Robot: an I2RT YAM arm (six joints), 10 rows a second.
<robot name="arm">
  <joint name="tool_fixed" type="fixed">
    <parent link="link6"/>
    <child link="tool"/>
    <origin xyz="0 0 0" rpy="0 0 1.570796"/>
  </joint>
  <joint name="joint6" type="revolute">
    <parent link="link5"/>
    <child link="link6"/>
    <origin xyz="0.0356 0 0.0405" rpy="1.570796 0 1.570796"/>
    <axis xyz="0 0 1"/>
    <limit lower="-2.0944" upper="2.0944"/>
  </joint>
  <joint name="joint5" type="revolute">
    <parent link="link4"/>
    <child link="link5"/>
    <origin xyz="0.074 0.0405 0.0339" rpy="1.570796 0 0"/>
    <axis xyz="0 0 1"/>
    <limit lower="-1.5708" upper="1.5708"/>
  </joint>
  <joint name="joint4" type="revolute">
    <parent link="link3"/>
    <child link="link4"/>
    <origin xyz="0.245 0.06 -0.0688"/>
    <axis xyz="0 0 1"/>
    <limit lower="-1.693" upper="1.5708"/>
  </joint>
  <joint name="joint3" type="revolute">
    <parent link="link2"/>
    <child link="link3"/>
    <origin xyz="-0.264 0 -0.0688" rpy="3.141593 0 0"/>
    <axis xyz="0 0 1"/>
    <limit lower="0" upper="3.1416"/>
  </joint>
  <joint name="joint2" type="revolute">
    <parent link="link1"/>
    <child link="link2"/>
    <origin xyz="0.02 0.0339 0.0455" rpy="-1.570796 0 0"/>
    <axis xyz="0 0 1"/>
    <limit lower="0" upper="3.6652"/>
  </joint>
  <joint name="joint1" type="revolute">
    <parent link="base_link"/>
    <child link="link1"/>
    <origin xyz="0 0 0.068"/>
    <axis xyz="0 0 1"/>
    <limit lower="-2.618" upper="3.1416"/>
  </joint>
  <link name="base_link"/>
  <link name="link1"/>
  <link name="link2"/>
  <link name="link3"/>
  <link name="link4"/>
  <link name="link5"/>
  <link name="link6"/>
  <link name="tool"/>
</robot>
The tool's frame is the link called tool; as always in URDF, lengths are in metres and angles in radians.
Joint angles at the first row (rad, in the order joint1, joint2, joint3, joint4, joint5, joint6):
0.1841 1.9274 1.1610 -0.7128 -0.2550 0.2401
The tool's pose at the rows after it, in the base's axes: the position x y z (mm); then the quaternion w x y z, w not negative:
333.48, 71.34, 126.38, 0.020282, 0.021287, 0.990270, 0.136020
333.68, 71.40, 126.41, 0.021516, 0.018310, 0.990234, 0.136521
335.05, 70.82, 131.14, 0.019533, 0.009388, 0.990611, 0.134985
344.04, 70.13, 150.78, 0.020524, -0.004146, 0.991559, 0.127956
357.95, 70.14, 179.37, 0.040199, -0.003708, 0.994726, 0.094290
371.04, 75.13, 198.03, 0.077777, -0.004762, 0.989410, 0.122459
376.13, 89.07, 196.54, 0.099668, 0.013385, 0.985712, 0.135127
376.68, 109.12, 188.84, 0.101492, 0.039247, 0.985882, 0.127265
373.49, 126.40, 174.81, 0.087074, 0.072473, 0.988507, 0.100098
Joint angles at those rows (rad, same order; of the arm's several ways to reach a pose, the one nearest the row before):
0.1841 1.9274 1.1614 -0.7071 -0.2584 0.2398
0.1841 1.9274 1.1614 -0.7052 -0.2592 0.2340
0.1818 1.9251 1.1801 -0.7338 -0.2581 0.2127
0.1764 1.9232 1.2651 -0.8264 -0.2455 0.1787
0.1768 1.9232 1.3873 -0.9219 -0.1719 0.1791
0.1799 1.9232 1.4567 -0.9047 -0.2134 0.1917
0.2127 1.9316 1.4559 -0.8349 -0.2173 0.2684
0.2657 1.9541 1.4552 -0.7975 -0.1802 0.3702
0.3157 1.9888 1.4521 -0.7952 -0.1185 0.4763

